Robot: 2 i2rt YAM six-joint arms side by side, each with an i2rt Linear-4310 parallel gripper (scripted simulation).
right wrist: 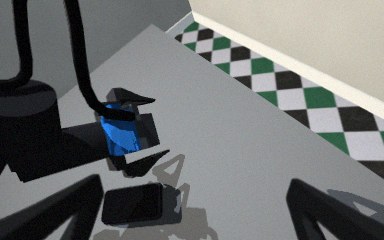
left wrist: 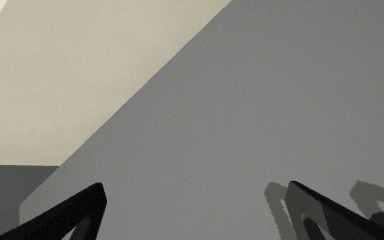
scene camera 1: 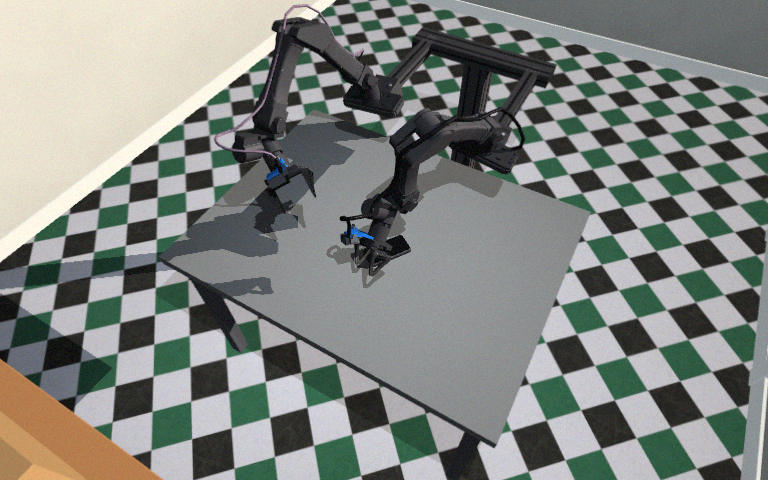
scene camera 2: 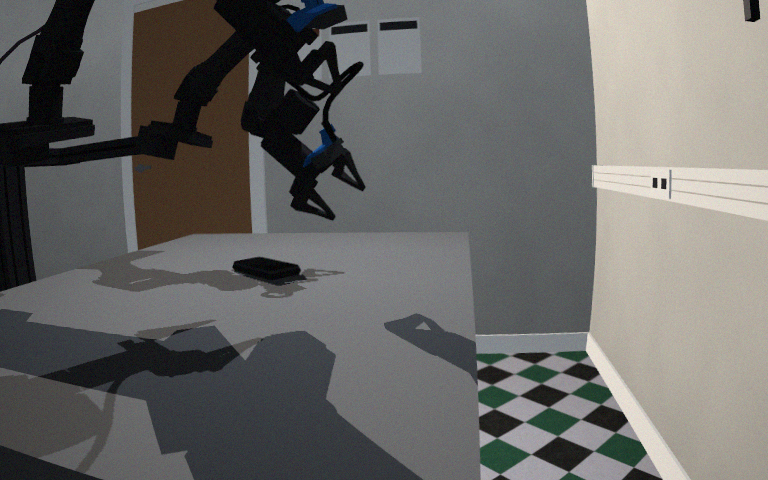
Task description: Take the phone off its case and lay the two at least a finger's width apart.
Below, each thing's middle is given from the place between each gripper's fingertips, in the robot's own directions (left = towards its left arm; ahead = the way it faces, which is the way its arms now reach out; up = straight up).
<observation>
Now: the black phone (right wrist: 140, 202) 160 mm behind my left hand (scene camera 2: 349, 203), 120 mm below it and 40 mm to the right of it.
Now: the black phone 19 cm behind my right hand (scene camera 2: 321, 86), 16 cm to the left of it and 31 cm below it.
</observation>
